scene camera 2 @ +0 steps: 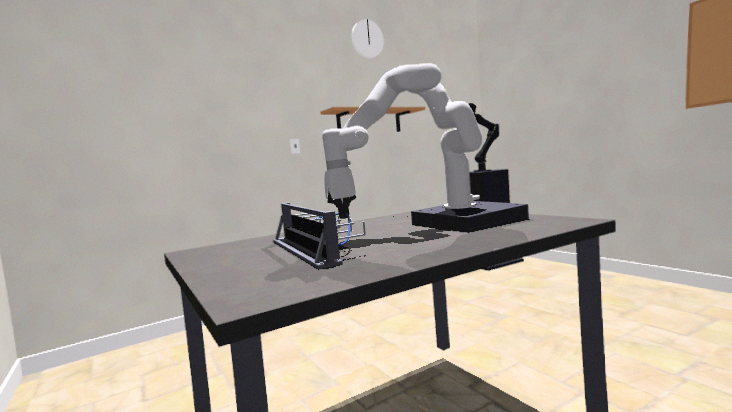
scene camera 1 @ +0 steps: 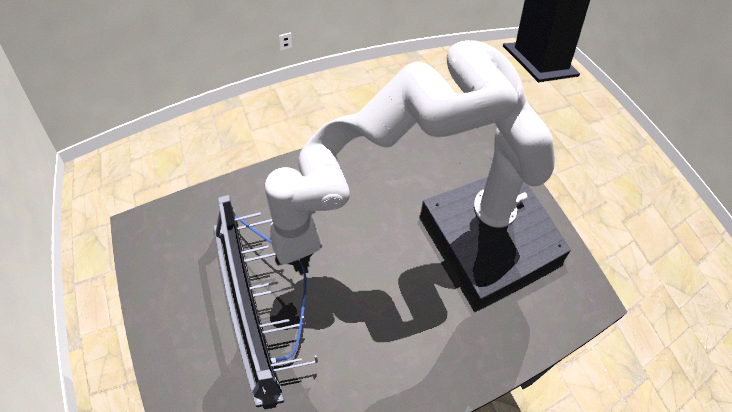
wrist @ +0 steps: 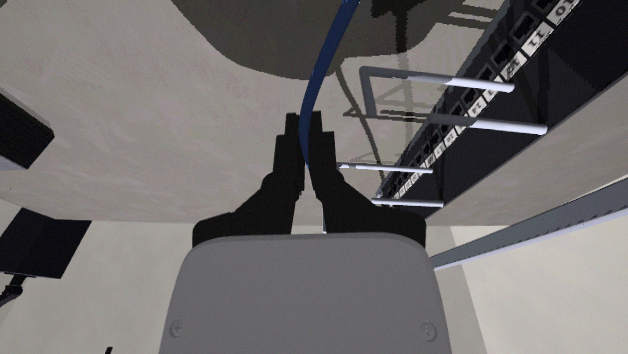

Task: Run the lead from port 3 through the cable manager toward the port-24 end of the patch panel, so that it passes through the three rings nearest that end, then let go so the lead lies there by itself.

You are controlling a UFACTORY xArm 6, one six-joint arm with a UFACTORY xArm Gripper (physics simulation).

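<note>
The blue lead (scene camera 1: pixel 305 286) (scene camera 2: pixel 349 230) (wrist: pixel 325 55) rises from the port-3 end of the patch panel (scene camera 1: pixel 249 307) (wrist: pixel 480 150) and bows outward to my gripper (scene camera 1: pixel 302 265) (scene camera 2: pixel 343 214) (wrist: pixel 306 127). The gripper is shut on the lead, pointing down, in front of the panel. In scene camera 1 another stretch of lead runs from behind the gripper to the port-24 end and crosses the end ring (scene camera 1: pixel 260 223); whether it lies inside that ring I cannot tell. In the wrist view the lead passes left of a ring (wrist: pixel 410 76), outside it. A further ring (wrist: pixel 385 168) shows right of the fingers.
The cable manager's rings stick out from the panel toward the robot base (scene camera 1: pixel 440 204) (scene camera 2: pixel 471 217). The ring at the port-3 end (scene camera 1: pixel 302 363) has an upturned tip. The panel's frame (scene camera 2: pixel 330 235) stands on the dark table (scene camera 1: pixel 169 245) (scene camera 2: pixel 230 286).
</note>
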